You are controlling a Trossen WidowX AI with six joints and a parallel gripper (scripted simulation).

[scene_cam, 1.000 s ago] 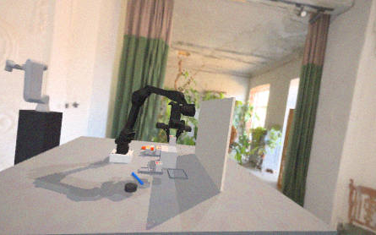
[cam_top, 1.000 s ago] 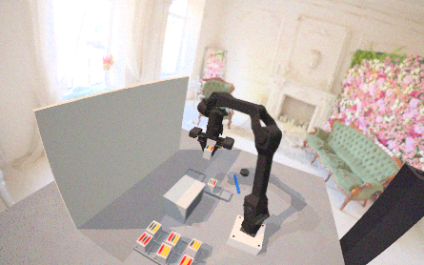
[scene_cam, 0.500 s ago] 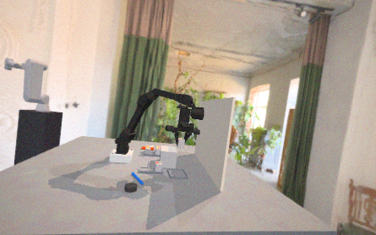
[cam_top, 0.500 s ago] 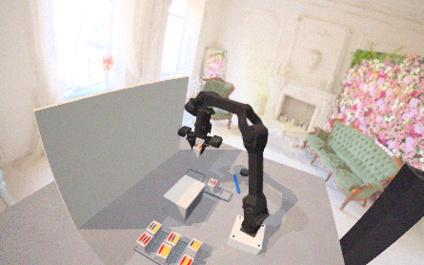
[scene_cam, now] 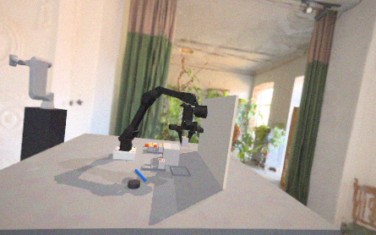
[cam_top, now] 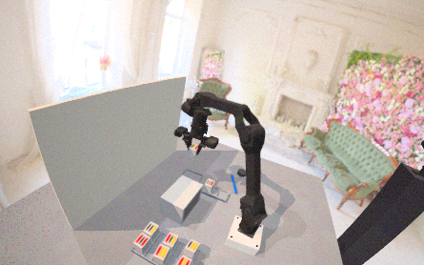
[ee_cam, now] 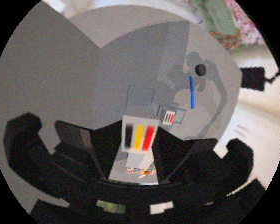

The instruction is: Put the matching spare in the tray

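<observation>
The shallow tray is 160 mm below my gripper tip. Round my gripper tip: grey upright panel: 200 mm to the left, 170 mm ahead, 60 mm above; then blue pen: 190 mm behind, 150 mm below, 120 mm to the right; then grey box: 180 mm to the left, 110 mm below, 80 mm behind.
</observation>
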